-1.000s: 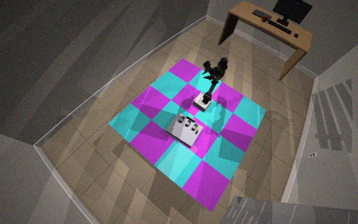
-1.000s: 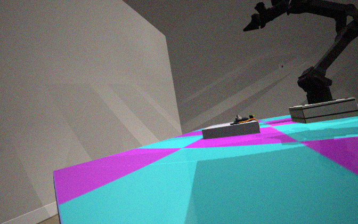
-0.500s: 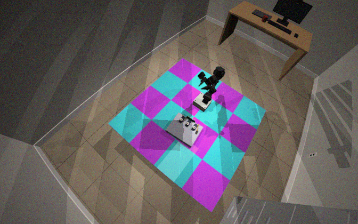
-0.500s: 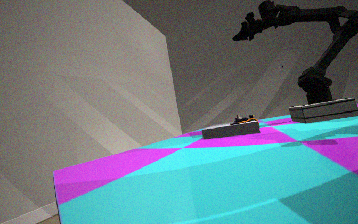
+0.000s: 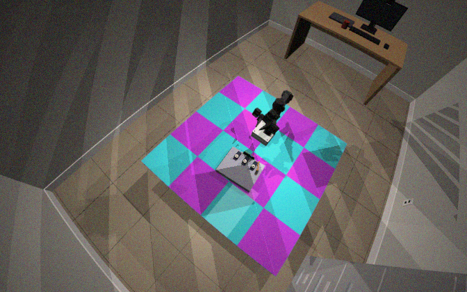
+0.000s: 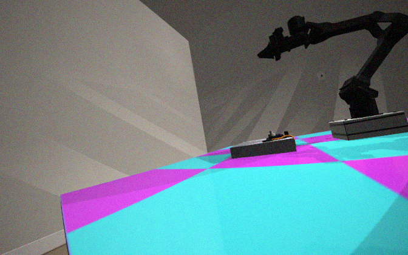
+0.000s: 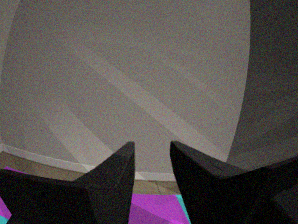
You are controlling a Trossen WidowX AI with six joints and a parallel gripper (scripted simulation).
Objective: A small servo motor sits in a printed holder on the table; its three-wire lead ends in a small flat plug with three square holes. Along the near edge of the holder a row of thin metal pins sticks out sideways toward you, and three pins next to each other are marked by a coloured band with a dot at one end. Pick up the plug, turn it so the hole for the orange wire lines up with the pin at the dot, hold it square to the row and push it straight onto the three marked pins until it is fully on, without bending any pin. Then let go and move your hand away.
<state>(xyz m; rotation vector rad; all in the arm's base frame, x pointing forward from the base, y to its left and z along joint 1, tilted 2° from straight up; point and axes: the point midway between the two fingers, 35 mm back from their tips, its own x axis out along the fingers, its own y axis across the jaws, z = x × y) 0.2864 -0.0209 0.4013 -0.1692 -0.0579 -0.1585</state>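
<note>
Now: gripper tip 410 mm above the blue band, 30 mm past it and 20 mm to the right of it. From my gripper tip the other things lie so: grey holder (460 mm below, 130 mm ahead).
</note>
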